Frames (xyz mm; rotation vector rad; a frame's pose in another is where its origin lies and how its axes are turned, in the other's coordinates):
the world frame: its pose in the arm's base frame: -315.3 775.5 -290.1 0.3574 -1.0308 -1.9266
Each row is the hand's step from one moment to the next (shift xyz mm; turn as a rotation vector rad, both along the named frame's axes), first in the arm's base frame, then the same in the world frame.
Working: the arm's base frame: its pose in the world frame: 500.1 603.3 -413.4 -0.3574 1.0308 1.9266

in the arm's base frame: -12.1 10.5 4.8 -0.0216 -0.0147 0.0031
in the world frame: -1.1 -5.9 15.6 0.0245 -0.0063 0.0072
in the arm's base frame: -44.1 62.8 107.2 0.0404 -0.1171 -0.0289
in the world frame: -10.8 42.0 124.5 0.0688 0.0304 -0.1026
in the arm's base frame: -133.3 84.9 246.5 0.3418 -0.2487 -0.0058
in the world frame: 41.5 93.3 274.4 0.0114 0.2553 -0.3367
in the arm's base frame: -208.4 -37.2 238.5 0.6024 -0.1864 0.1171
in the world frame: 181.9 74.8 251.0 -0.1667 0.4852 -0.3849
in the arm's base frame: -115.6 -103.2 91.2 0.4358 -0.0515 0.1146
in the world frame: 162.3 30.4 71.3 -0.1842 0.3531 -0.2169
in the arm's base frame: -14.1 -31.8 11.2 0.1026 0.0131 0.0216
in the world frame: 35.5 8.6 -1.2 -0.0648 0.0726 -0.0413
